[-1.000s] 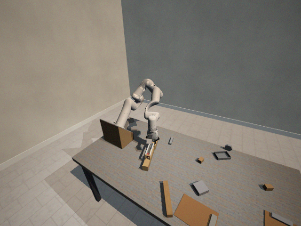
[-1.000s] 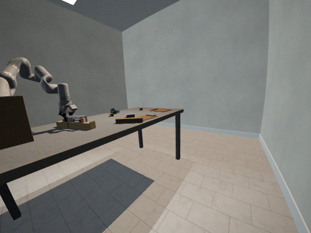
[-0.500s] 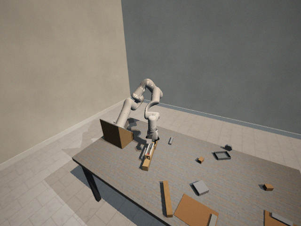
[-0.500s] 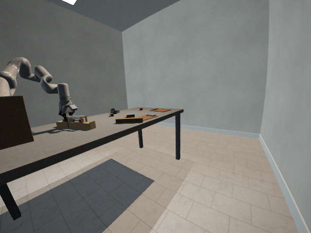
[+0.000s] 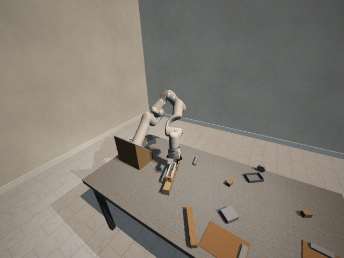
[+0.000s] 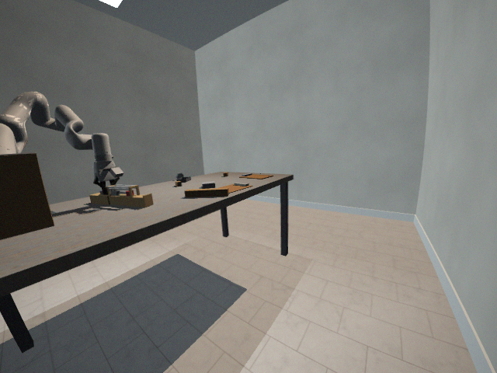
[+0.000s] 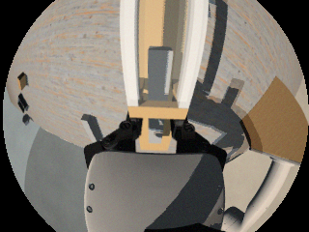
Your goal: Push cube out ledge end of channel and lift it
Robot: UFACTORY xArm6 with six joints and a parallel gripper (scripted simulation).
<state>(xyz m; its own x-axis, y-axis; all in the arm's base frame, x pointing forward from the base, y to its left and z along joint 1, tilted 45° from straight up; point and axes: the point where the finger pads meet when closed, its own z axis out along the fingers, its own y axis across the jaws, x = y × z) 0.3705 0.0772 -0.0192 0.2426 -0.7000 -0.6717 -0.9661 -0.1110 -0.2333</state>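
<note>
My gripper is now 17 cm to the right of the pale grey stick, 13 cm short of it and 6 cm above it. Also, from my hand: red cube: 15 cm to the right, 4 cm ahead, 1 cm below; channel: 11 cm to the right, 3 cm ahead, 1 cm below; wooden bar: 40 cm to the right, 31 cm ahead, 5 cm below.
</note>
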